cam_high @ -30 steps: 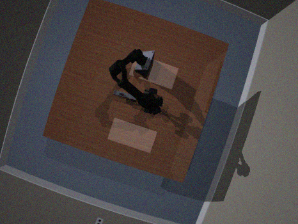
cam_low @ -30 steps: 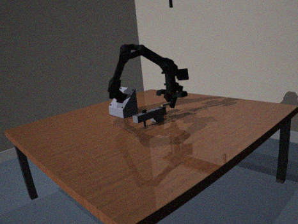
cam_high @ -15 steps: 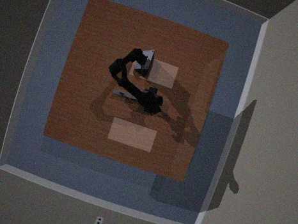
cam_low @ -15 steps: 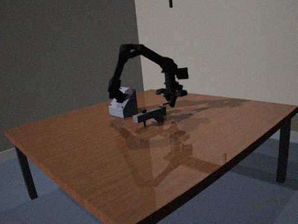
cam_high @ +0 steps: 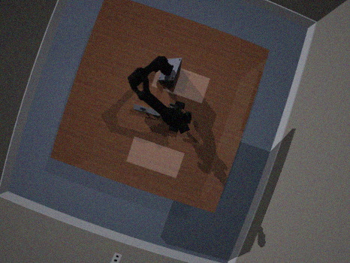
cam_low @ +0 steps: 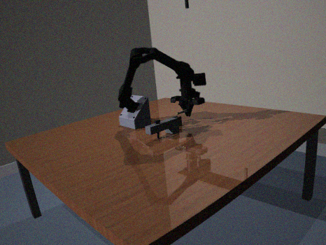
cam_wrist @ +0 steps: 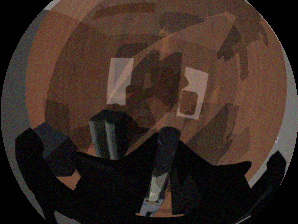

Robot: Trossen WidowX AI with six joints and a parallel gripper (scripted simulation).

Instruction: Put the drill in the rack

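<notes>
Now: the drill 4 cm to the right of my gripper tip and 3 cm above it. Round my gripper tip: dark key (23 cm to the right, 3 cm ahead, 1 cm above); then grey rack (7 cm behind, 4 cm to the right, 3 cm below).
</notes>
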